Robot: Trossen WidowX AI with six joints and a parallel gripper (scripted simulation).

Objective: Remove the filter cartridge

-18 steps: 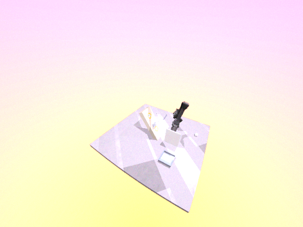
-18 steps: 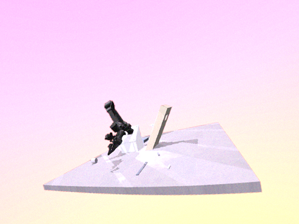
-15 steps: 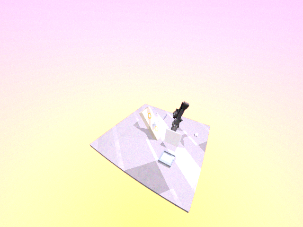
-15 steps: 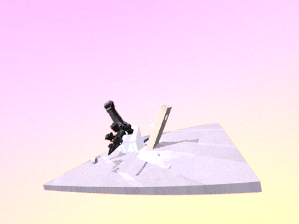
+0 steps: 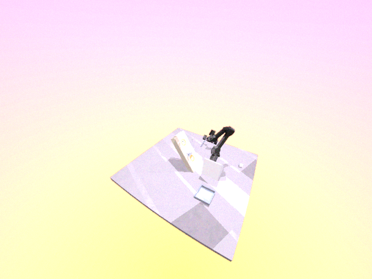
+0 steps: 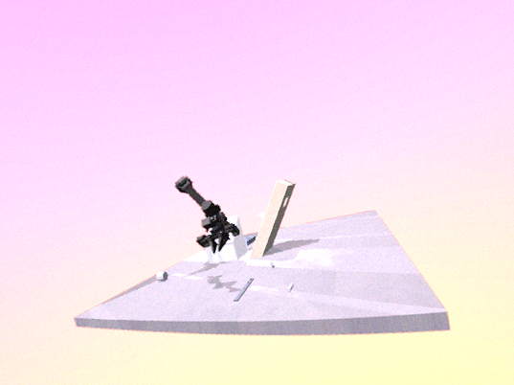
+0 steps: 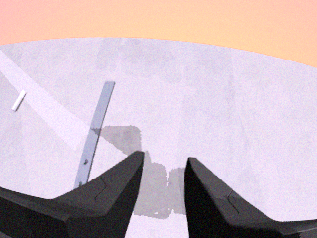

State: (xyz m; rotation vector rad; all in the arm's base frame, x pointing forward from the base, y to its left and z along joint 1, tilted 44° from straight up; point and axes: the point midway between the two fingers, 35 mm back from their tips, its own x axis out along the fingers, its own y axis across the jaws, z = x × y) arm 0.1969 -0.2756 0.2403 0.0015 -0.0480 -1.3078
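My gripper tip is 160 mm short of the round filter cartridge, 410 mm to the right of it and 130 mm below it. The rest, counted from my gripper tip: tray (290 mm behind, 670 mm to the left, 120 mm below).
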